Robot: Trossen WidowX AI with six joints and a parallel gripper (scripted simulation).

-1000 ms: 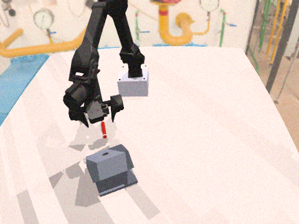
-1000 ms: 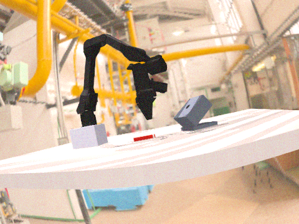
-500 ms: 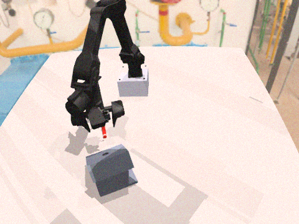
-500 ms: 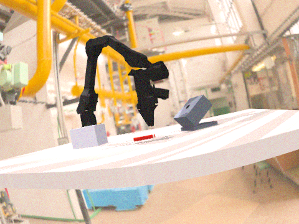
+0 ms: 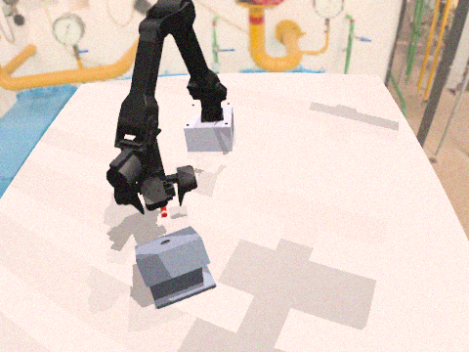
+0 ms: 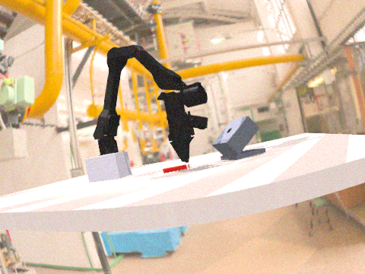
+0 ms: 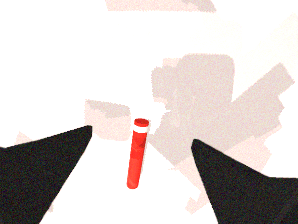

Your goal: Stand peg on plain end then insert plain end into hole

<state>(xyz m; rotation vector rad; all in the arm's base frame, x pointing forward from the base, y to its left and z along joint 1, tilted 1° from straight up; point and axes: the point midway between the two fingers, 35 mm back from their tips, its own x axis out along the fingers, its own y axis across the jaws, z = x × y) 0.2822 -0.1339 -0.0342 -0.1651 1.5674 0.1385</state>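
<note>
Right now my gripper tip is 1 cm past the red peg and 1 cm above it. Round my gripper tip: foot plate 18 cm ahead, 4 cm to the left, 1 cm below; then grey sloped panel 17 cm ahead, 5 cm above, 4 cm to the left.
</note>
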